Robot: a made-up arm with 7 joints. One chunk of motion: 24 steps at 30 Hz.
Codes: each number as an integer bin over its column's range. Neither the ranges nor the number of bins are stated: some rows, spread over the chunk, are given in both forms.
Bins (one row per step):
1: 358 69 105 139 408 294 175
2: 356 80 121 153 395 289 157
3: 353 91 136 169 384 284 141
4: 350 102 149 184 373 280 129
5: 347 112 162 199 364 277 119
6: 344 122 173 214 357 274 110
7: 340 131 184 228 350 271 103
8: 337 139 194 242 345 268 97
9: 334 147 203 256 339 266 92
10: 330 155 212 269 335 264 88
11: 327 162 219 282 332 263 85
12: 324 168 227 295 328 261 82
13: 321 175 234 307 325 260 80
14: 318 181 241 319 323 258 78
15: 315 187 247 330 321 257 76
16: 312 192 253 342 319 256 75
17: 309 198 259 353 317 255 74
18: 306 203 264 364 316 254 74
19: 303 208 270 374 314 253 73
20: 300 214 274 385 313 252 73
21: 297 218 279 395 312 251 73
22: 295 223 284 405 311 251 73
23: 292 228 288 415 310 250 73
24: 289 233 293 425 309 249 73
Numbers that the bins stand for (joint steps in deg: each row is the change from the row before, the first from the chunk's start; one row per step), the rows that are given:
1: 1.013 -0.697 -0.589 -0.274 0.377 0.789 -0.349
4: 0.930 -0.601 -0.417 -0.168 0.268 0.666 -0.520
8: 0.795 -0.492 -0.241 -0.032 0.180 0.560 -0.639
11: 0.692 -0.424 -0.143 0.062 0.140 0.516 -0.684
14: 0.598 -0.369 -0.057 0.149 0.111 0.472 -0.710
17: 0.505 -0.319 0.014 0.229 0.093 0.446 -0.725
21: 0.380 -0.260 0.092 0.328 0.077 0.410 -0.729
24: 0.297 -0.216 0.147 0.398 0.068 0.393 -0.729
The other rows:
2: 0.992 -0.665 -0.526 -0.241 0.337 0.745 -0.416
3: 0.961 -0.633 -0.468 -0.203 0.302 0.701 -0.476
5: 0.899 -0.571 -0.366 -0.133 0.240 0.639 -0.558
6: 0.868 -0.542 -0.323 -0.097 0.218 0.613 -0.591
7: 0.826 -0.515 -0.280 -0.065 0.196 0.586 -0.617
9: 0.764 -0.468 -0.205 0.001 0.161 0.542 -0.658
10: 0.723 -0.445 -0.170 0.032 0.149 0.525 -0.673
12: 0.660 -0.407 -0.112 0.093 0.127 0.498 -0.695
13: 0.629 -0.386 -0.084 0.121 0.118 0.490 -0.703
15: 0.567 -0.351 -0.033 0.175 0.105 0.463 -0.717
16: 0.536 -0.336 -0.010 0.203 0.099 0.454 -0.721
18: 0.474 -0.304 0.033 0.255 0.089 0.437 -0.725
19: 0.443 -0.289 0.057 0.278 0.083 0.428 -0.729
20: 0.412 -0.272 0.072 0.304 0.080 0.419 -0.729
22: 0.360 -0.245 0.112 0.351 0.074 0.410 -0.729
23: 0.329 -0.231 0.127 0.375 0.071 0.402 -0.729

